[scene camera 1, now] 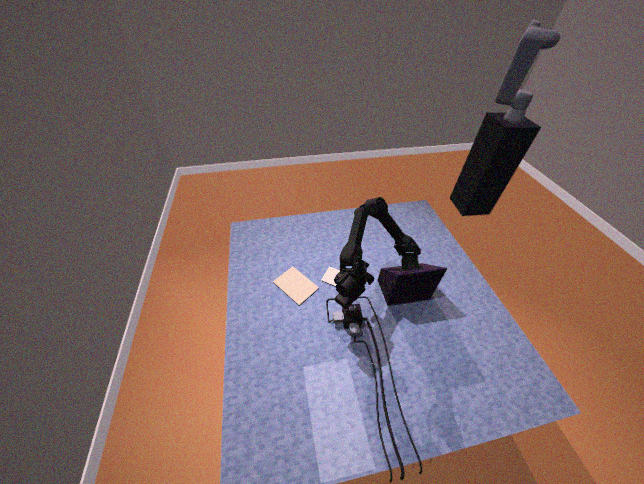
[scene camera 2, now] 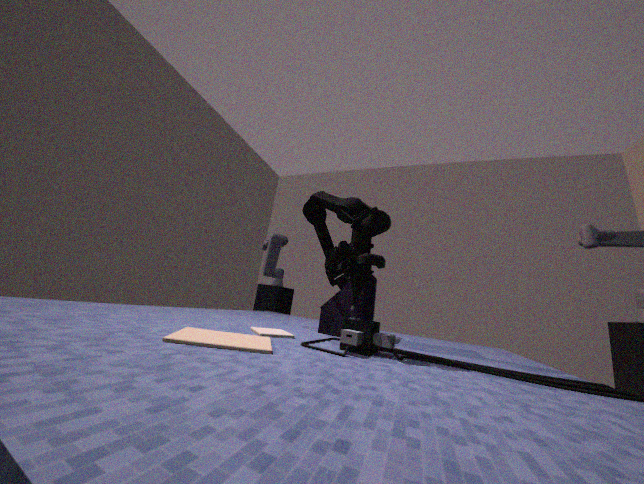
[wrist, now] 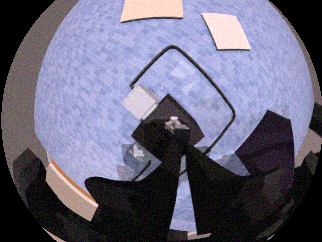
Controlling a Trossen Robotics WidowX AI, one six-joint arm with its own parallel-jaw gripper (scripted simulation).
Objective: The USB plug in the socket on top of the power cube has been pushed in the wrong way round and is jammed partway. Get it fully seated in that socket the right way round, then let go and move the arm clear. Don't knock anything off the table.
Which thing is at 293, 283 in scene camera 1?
A tan card.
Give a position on a power cube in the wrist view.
At 151, 134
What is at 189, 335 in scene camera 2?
A tan card.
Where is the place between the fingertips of my gripper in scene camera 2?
At 355, 296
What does my gripper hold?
A USB plug.
